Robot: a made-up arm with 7 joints. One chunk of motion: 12 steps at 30 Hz.
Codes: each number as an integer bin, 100 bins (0 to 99) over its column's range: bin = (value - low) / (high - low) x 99, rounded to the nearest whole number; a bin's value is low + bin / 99 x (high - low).
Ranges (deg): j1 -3..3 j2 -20..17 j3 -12..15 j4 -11..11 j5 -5..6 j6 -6..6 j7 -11..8
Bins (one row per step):
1: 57 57 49 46 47 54 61
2: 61 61 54 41 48 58 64
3: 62 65 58 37 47 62 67
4: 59 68 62 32 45 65 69
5: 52 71 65 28 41 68 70
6: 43 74 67 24 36 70 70
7: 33 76 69 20 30 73 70
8: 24 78 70 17 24 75 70
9: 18 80 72 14 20 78 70
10: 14 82 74 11 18 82 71
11: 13 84 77 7 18 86 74
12: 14 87 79 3 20 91 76
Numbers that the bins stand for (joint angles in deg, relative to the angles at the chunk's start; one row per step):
1: 0.45 1.30 1.36 -0.78 0.22 0.55 0.71
2: 0.70 2.80 2.73 -1.89 0.33 1.03 1.28
3: 0.76 4.29 3.82 -2.78 0.22 1.52 1.86
4: 0.58 5.41 4.91 -3.89 0.00 1.88 2.24
5: 0.15 6.54 5.73 -4.78 -0.44 2.24 2.43
6: -0.39 7.66 6.27 -5.67 -1.00 2.48 2.43
7: -1.00 8.40 6.82 -6.56 -1.67 2.85 2.43
8: -1.55 9.15 7.09 -7.22 -2.33 3.09 2.43
9: -1.91 9.90 7.64 -7.89 -2.78 3.45 2.43
10: -2.15 10.65 8.18 -8.56 -3.00 3.94 2.63
11: -2.21 11.39 9.00 -9.44 -3.00 4.42 3.20
12: -2.15 12.52 9.55 -10.33 -2.78 5.03 3.59

